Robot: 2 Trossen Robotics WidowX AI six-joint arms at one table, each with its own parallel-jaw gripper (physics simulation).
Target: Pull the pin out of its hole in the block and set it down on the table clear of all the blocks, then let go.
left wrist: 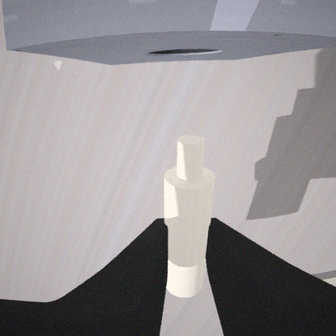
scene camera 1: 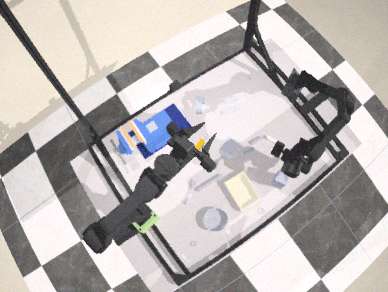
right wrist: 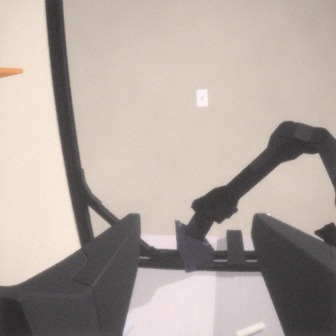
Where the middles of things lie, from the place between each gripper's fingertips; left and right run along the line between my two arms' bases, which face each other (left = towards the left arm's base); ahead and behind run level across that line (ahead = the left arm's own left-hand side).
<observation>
The pale yellow tray (scene camera 1: 240,187) lies 19 cm ahead of my right hand, 3 cm to the left of it and 41 cm below it. Also, from my right hand: cream pin (left wrist: 188,187) 23 cm ahead, 26 cm to the left, 39 cm below.
I see the cream pin right at my left hand. From my left hand the other things lie so: pale yellow tray: 50 mm behind, 230 mm to the right, 20 mm below.
</observation>
